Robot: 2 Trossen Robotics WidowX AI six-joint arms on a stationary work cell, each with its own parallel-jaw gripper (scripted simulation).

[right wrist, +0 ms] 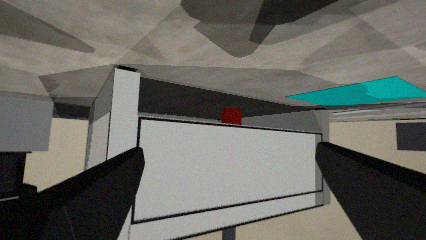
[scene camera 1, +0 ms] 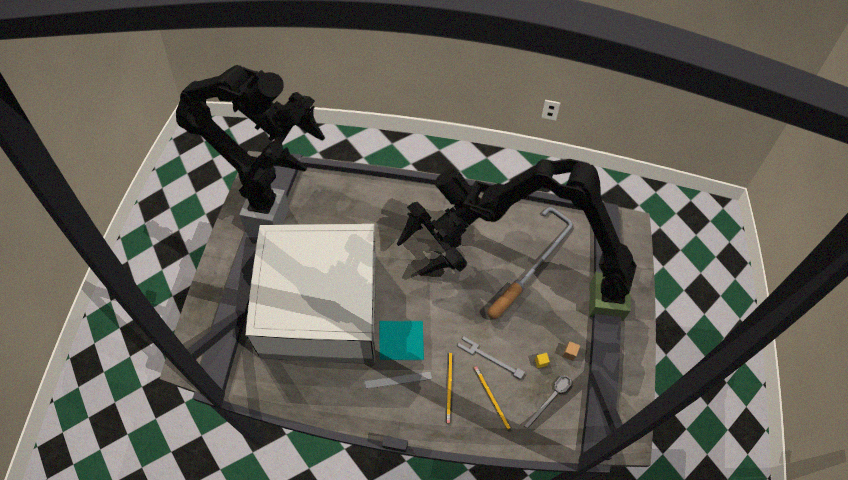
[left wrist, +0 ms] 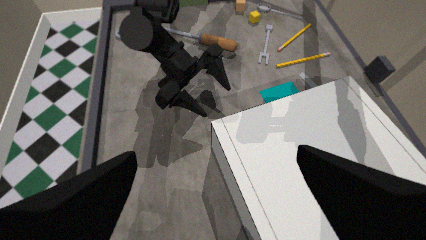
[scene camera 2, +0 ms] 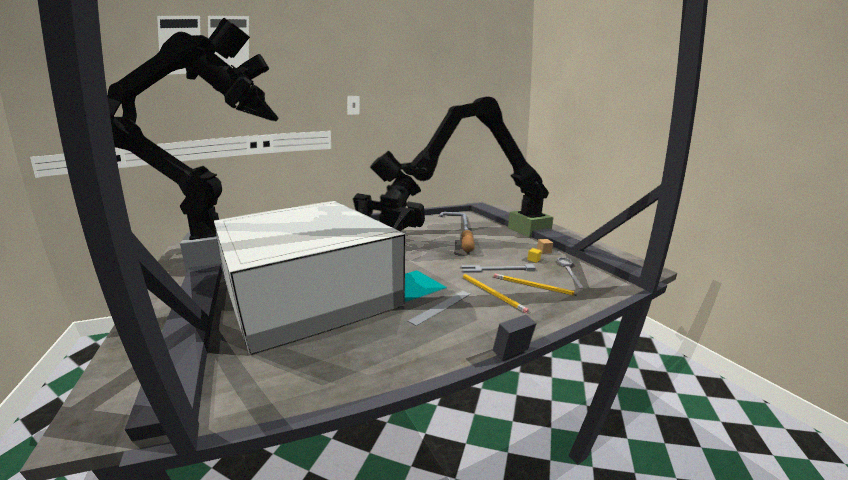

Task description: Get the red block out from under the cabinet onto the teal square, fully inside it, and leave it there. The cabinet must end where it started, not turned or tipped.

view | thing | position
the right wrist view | my right gripper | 229, 152
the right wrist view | white cabinet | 197, 171
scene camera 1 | my left gripper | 315, 154
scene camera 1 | my right gripper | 408, 259
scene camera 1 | white cabinet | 311, 294
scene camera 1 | teal square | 399, 340
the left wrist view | my left gripper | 217, 155
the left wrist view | my right gripper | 218, 102
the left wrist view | white cabinet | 255, 150
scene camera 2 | my left gripper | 275, 119
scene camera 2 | my right gripper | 374, 231
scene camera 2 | white cabinet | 295, 272
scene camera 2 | teal square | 417, 284
